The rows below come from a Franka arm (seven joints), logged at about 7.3 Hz.
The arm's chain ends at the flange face. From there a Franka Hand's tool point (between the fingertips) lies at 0.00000 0.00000 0.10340 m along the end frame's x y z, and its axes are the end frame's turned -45 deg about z.
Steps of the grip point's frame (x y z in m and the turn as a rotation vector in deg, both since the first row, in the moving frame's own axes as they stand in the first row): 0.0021, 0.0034, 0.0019, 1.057, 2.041, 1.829; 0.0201, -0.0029, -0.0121, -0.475, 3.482, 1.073; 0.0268, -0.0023, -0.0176, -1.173, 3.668, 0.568; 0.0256, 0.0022, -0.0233, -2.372, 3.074, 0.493; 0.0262, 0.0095, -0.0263, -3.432, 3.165, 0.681; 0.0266, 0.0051, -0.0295, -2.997, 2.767, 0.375; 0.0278, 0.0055, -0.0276, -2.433, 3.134, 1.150; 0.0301, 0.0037, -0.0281, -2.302, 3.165, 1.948; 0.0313, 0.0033, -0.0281, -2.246, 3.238, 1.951
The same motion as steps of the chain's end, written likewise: 0.0026, 0.0049, 0.0020, 2.191, 0.696, 1.829; 0.0071, -0.0125, -0.0119, 2.126, 2.798, 1.073; 0.0111, -0.0174, -0.0174, 1.764, 3.423, 0.568; 0.0127, -0.0157, -0.0231, 0.496, 3.851, 0.493; 0.0168, -0.0122, -0.0260, -0.189, 4.665, 0.681; 0.0151, -0.0155, -0.0292, -0.163, 4.076, 0.375; 0.0164, -0.0149, -0.0274, 0.496, 3.936, 1.150; 0.0169, -0.0177, -0.0279, 0.610, 3.866, 1.948; 0.0175, -0.0187, -0.0279, 0.701, 3.878, 1.951
